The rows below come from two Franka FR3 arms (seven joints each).
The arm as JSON. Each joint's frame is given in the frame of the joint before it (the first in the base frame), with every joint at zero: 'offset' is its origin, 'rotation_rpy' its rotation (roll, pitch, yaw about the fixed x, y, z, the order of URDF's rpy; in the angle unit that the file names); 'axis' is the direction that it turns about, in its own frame. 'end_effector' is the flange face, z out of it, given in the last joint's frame.
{
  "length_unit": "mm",
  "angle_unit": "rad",
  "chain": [
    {
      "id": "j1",
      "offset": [
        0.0,
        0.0,
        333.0
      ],
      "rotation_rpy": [
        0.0,
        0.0,
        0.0
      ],
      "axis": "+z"
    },
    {
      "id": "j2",
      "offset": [
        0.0,
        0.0,
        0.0
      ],
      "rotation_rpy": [
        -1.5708,
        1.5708,
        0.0
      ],
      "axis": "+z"
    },
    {
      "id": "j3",
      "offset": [
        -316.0,
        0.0,
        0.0
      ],
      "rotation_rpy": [
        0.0,
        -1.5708,
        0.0
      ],
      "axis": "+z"
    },
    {
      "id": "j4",
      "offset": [
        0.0,
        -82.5,
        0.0
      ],
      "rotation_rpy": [
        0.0,
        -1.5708,
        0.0
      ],
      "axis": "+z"
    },
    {
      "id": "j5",
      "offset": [
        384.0,
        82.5,
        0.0
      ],
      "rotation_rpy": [
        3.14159,
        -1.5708,
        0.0
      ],
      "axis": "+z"
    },
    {
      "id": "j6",
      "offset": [
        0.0,
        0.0,
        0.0
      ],
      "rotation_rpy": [
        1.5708,
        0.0,
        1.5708
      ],
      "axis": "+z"
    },
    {
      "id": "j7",
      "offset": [
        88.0,
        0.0,
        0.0
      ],
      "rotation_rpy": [
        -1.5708,
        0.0,
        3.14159
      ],
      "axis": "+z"
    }
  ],
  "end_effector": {
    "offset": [
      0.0,
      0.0,
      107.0
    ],
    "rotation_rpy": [
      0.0,
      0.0,
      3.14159
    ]
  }
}
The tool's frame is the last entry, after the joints.
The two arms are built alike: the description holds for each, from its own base.
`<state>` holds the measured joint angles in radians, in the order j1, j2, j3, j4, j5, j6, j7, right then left.
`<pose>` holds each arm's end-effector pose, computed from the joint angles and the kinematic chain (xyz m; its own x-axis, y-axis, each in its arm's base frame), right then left.
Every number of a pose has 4 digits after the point.
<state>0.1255 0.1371 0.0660 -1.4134 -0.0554 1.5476 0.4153 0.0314 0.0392 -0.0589 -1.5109 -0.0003 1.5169 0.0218</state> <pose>0.5856 0.1044 0.6181 0.9746 -0.2233 0.0163 -0.2238 -0.9737 0.0434 0.5612 -0.0148 0.6261 0.9982 -0.0493 -0.0331 -0.0492 -0.9988 0.0033</pose>
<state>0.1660 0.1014 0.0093 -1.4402 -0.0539 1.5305 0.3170 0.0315 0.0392 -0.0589 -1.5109 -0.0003 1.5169 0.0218</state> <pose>0.5745 0.0954 0.6249 0.9897 -0.1430 0.0060 -0.1431 -0.9883 0.0537 0.5612 -0.0147 0.6261 0.9982 -0.0492 -0.0331 -0.0491 -0.9988 0.0033</pose>
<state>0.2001 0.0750 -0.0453 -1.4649 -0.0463 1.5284 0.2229 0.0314 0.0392 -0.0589 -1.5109 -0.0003 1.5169 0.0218</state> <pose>0.5677 0.0845 0.6284 0.9976 -0.0696 -0.0001 -0.0695 -0.9963 0.0509 0.5612 -0.0148 0.6261 0.9982 -0.0493 -0.0331 -0.0492 -0.9988 0.0033</pose>
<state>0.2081 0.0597 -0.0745 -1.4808 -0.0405 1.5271 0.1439 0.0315 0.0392 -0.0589 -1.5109 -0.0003 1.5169 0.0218</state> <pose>0.5644 0.0727 0.6296 0.9999 -0.0119 -0.0066 -0.0115 -0.9989 0.0463 0.5612 -0.0147 0.6261 0.9982 -0.0492 -0.0331 -0.0491 -0.9988 0.0033</pose>
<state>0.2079 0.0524 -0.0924 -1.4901 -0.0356 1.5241 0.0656 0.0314 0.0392 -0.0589 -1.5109 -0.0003 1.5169 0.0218</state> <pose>0.5629 0.0628 0.6292 0.9987 0.0483 -0.0155 0.0489 -0.9979 0.0415 0.5612 -0.0148 0.6261 0.9982 -0.0493 -0.0331 -0.0492 -0.9988 0.0033</pose>
